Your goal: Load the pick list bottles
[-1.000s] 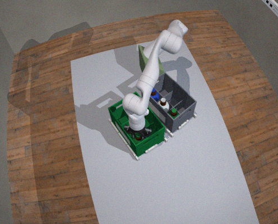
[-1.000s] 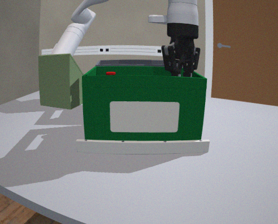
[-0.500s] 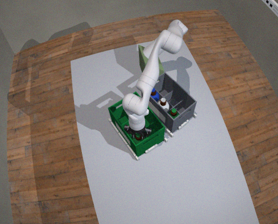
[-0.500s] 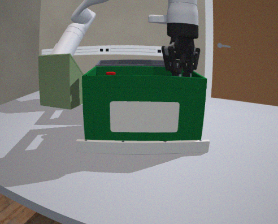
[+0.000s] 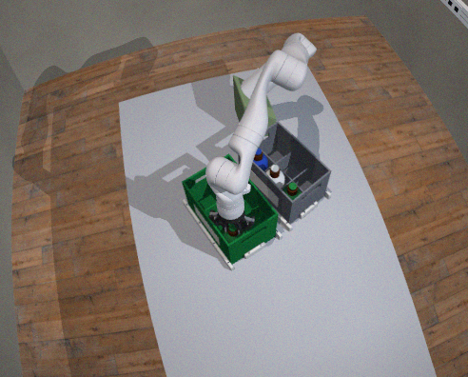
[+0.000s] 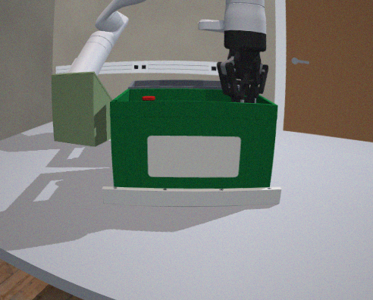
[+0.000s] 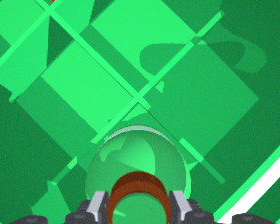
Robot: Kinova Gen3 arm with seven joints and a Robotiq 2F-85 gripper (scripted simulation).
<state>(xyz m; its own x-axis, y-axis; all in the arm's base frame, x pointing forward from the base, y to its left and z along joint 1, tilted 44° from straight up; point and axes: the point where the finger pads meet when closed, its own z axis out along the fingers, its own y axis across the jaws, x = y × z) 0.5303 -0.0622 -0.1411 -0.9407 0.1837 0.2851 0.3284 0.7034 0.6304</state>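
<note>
Right now my hand is 100 mm past the green crate and 70 mm above it. From my hand the other things lie so: white-label bottle 190 mm behind, 170 mm to the left, 70 mm below; blue-label bottle 260 mm behind, 120 mm to the left, 70 mm below; red-label bottle 200 mm behind, 70 mm below, 10 mm to the left.
</note>
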